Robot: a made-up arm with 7 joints.
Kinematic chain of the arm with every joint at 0, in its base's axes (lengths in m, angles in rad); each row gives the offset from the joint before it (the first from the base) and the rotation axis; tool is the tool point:
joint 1: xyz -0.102 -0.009 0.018 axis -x
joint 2: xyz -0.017 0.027 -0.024 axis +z
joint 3: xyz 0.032 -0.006 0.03 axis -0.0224 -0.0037 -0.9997
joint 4: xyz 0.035 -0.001 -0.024 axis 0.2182 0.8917 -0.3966
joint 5: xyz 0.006 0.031 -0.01 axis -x
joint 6: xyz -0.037 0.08 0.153 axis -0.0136 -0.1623 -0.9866
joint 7: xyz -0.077 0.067 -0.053 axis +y
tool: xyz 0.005 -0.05 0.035
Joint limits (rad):
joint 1: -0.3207..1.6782
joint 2: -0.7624..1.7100
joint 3: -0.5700..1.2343
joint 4: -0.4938..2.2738
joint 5: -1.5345..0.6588
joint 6: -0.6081..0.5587
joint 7: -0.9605..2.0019
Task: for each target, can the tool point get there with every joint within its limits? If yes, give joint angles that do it. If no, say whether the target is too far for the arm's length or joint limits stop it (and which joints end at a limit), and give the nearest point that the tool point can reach.
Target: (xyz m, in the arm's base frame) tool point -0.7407 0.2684 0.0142
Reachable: no: too far | nearest point -0.3729 0.1446 0.0159 | short by 0.388 m
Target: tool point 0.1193 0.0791 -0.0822
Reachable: yes | joints 1.4793 0.8662 0.8379 1.5264 -0.1210 0.4061 0.0479
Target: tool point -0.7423 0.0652 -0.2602
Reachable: no: too far | nearest point -0.3719 0.0314 -0.1334 | short by 0.393 m
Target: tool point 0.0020 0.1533 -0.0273
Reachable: yes | joints 0.8421 -0.3562 0.5703 0.1406 0.3292 -0.2334 0.0122
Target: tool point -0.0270 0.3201 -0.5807
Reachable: no: too far | nearest point -0.0766 0.1496 -0.2706 | short by 0.357 m
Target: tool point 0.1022 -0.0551 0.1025
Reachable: yes | joints 1.0115 -0.0476 0.4392 2.0566 -0.0358 -0.3389 0.3690
